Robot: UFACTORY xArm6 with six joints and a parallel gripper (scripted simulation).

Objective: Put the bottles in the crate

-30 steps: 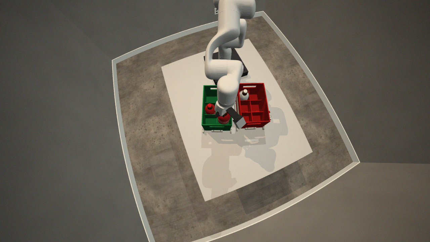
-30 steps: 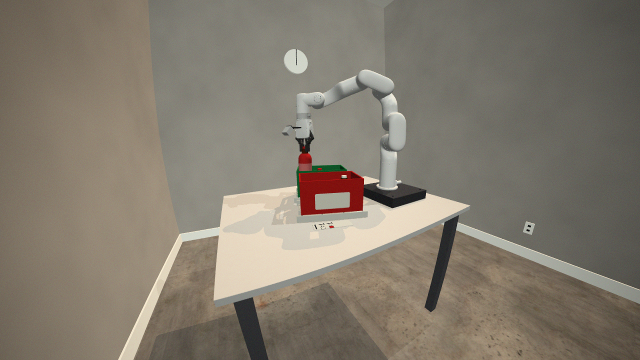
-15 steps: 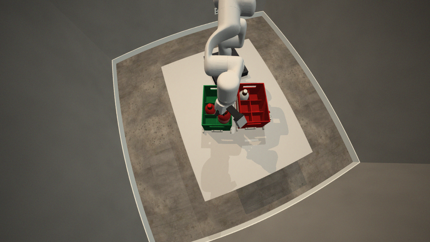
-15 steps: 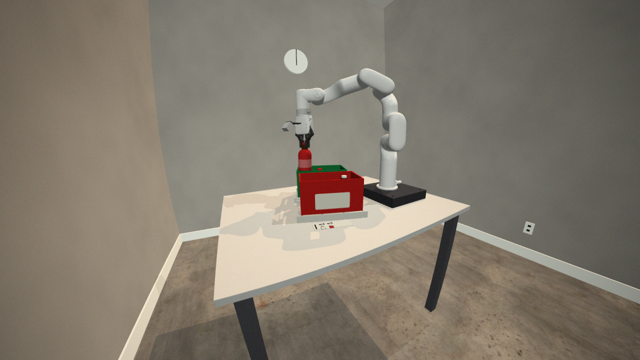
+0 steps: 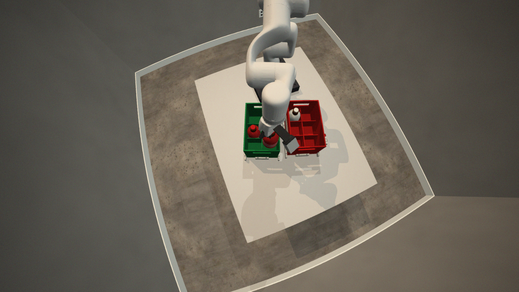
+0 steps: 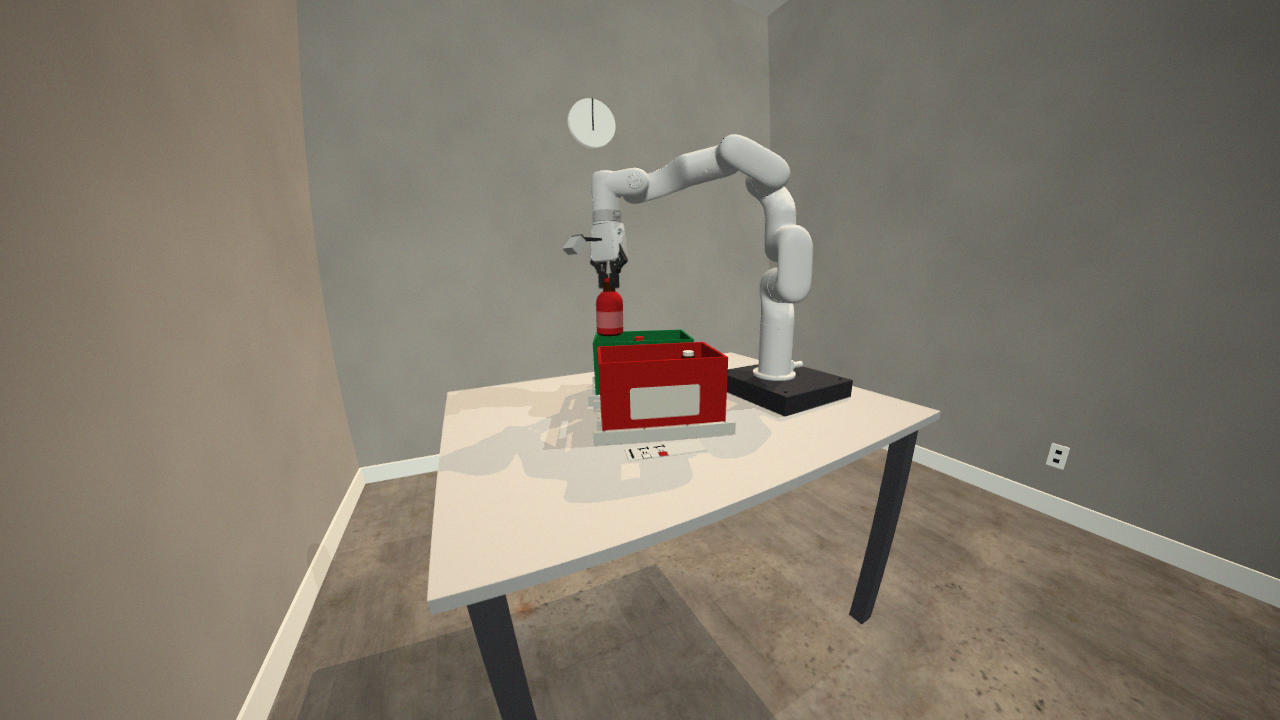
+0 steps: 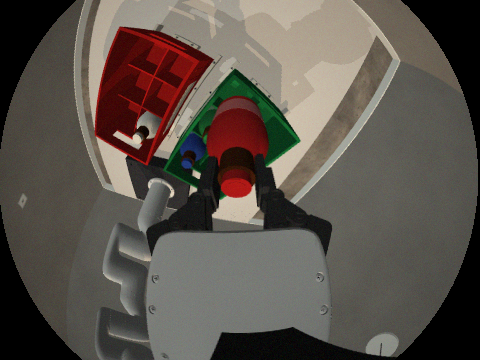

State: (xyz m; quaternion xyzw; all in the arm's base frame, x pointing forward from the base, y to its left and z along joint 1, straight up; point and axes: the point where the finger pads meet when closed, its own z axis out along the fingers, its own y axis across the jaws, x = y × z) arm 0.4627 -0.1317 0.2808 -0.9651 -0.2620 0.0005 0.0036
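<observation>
The red crate is 60 mm behind my hand, 210 mm to the left of it and 250 mm below it. Round my hand: green bottle: 80 mm behind, 20 mm to the left, 250 mm below; then blue bottle: 170 mm behind, 50 mm to the left, 250 mm below; then green crate: 100 mm behind, 20 mm to the right, 250 mm below.
</observation>
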